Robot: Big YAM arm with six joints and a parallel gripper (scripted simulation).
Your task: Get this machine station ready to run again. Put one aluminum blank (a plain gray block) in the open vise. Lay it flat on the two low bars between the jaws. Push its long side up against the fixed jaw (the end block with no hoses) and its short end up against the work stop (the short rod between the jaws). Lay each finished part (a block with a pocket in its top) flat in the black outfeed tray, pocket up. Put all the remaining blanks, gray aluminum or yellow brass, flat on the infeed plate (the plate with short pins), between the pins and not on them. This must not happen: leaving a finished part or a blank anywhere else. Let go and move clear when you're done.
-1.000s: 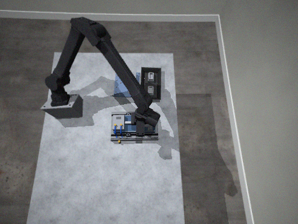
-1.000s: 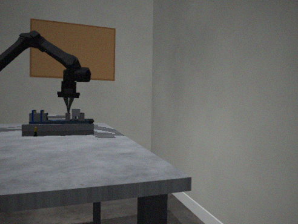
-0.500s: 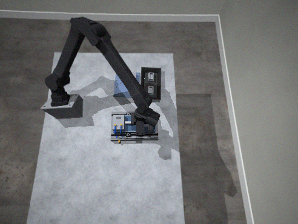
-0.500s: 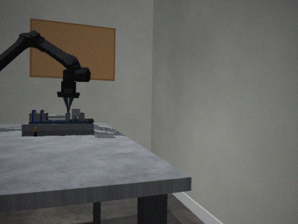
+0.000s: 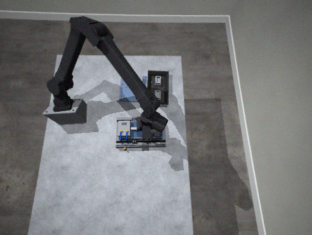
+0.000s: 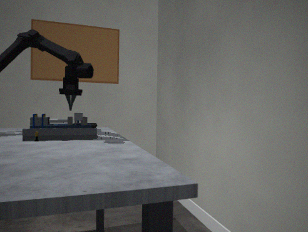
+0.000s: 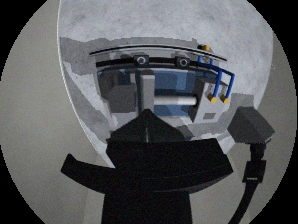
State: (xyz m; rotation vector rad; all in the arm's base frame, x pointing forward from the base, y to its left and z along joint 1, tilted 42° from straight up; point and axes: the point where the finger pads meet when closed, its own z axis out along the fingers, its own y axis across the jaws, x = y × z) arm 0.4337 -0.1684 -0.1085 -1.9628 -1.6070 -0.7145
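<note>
Now: the gray block 40 mm ahead of my hand and 40 mm below it. Round my hand: yellow brass blank 10 mm behind, 260 mm to the left, 110 mm below; then vise 30 mm behind, 10 mm to the left, 90 mm below; then blue infeed plate 40 mm behind, 310 mm to the left, 130 mm below.
</note>
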